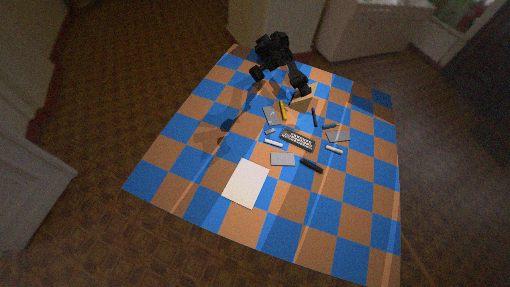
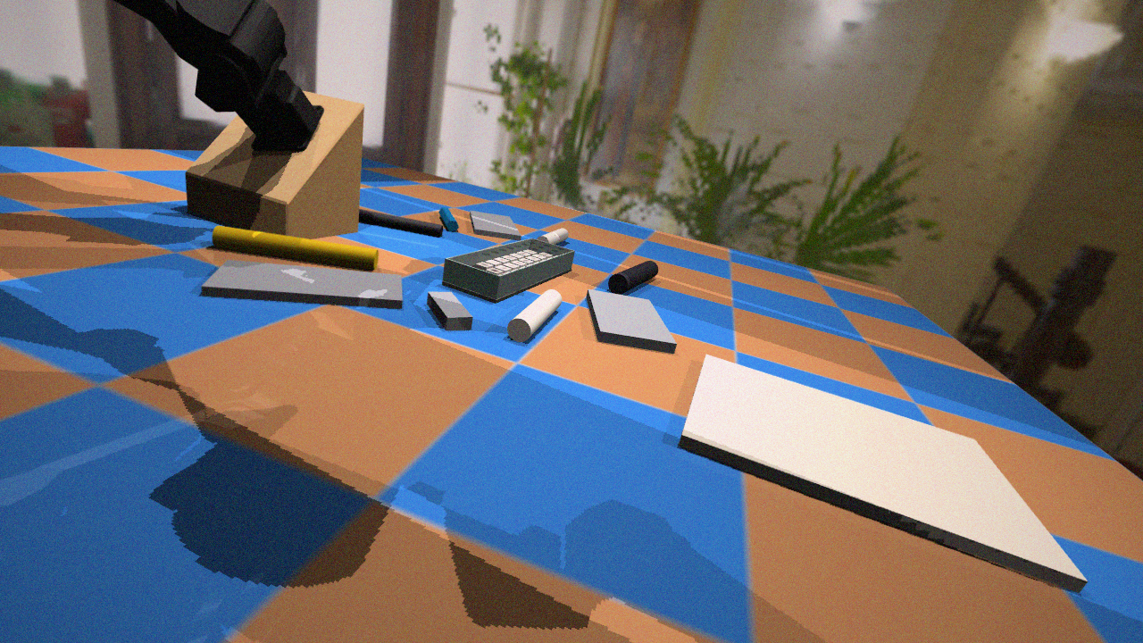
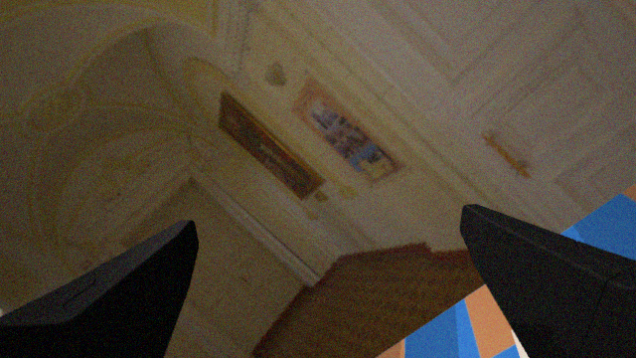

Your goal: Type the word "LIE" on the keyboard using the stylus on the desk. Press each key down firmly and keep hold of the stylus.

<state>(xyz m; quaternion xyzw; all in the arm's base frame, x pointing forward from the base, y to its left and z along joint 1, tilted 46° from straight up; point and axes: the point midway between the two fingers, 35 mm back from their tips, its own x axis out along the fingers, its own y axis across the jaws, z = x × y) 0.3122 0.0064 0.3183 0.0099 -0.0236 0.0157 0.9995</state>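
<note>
Right now my gripper tip is 39 cm above the L key, 24 cm to the right of it and 1 cm short of it. Also, from my gripper tip: small grey block (39 cm below, 7 cm to the left, 3 cm behind); then yellow cylinder (39 cm below, 20 cm behind, 11 cm to the left); then white sheet (40 cm below, 28 cm ahead, 1 cm to the left).
</note>
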